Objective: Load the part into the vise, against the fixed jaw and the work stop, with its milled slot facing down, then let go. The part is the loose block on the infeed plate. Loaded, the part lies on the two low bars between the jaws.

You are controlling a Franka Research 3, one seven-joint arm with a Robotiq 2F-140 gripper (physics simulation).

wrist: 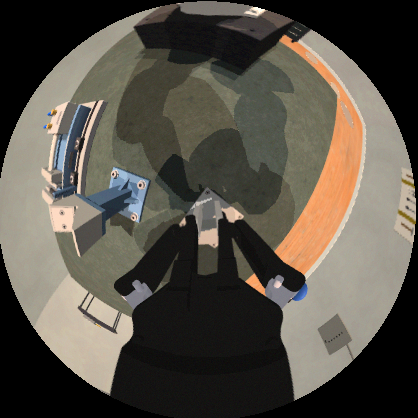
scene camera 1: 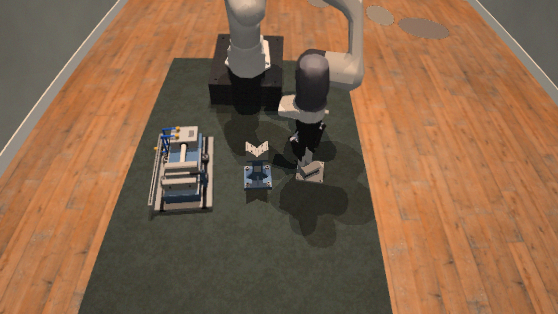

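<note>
The part is a grey block (scene camera 1: pixel 312 169) (wrist: pixel 205 207) lying on the small infeed plate (scene camera 1: pixel 319 179) (wrist: pixel 235 214), right of centre on the dark mat. My gripper (scene camera 1: pixel 305 160) (wrist: pixel 207 208) points straight down at the plate. Its fingers are drawn in narrow, one on each side of the block's near end, and do not clamp it. The block rests on the plate. The vise (scene camera 1: pixel 181 171) (wrist: pixel 64 155) stands far to the left on its base plate, with nothing between its jaws.
A blue bolted stand (scene camera 1: pixel 258 176) (wrist: pixel 129 189) carrying a pale V-shaped rest (scene camera 1: pixel 256 148) stands between the vise and the infeed plate. The black robot pedestal (scene camera 1: pixel 219 88) (wrist: pixel 202 34) is at the back. Wooden floor surrounds the mat (scene camera 1: pixel 233 253).
</note>
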